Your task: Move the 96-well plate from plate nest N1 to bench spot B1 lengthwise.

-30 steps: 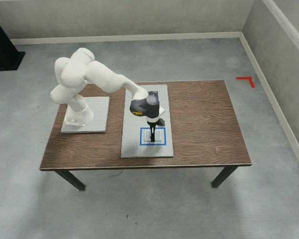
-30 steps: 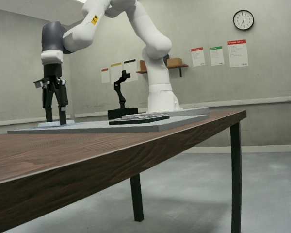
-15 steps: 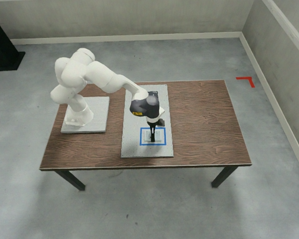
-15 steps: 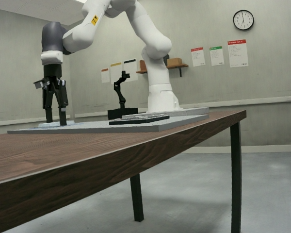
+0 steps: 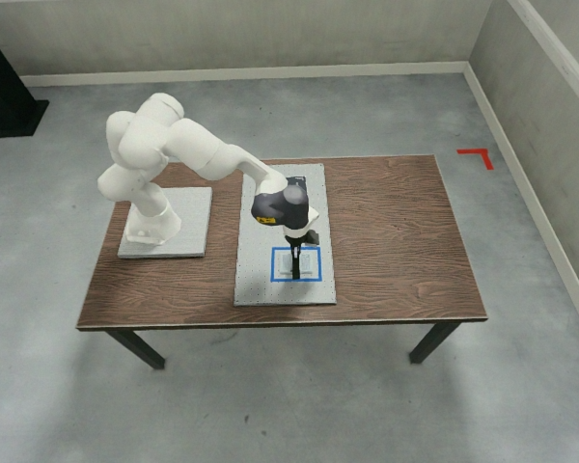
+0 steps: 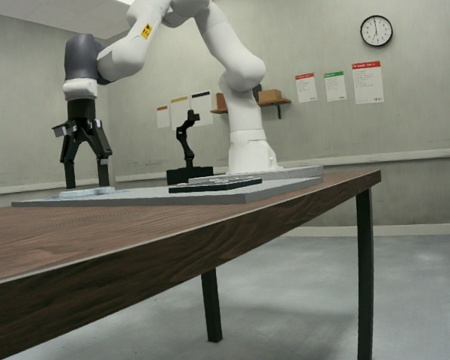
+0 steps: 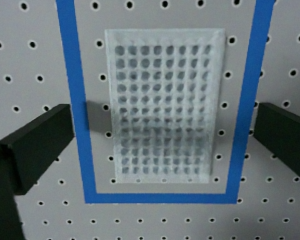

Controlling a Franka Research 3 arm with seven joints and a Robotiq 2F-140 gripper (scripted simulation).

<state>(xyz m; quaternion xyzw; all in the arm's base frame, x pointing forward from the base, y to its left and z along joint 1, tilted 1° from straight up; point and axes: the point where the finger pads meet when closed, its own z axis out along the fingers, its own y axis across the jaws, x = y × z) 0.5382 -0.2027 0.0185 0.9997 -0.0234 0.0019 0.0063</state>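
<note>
Right now my hand is 2 cm above the clear 96-well plate. Round my hand: black plate nest (39 cm to the left, 2 cm below, 1 cm behind).
</note>
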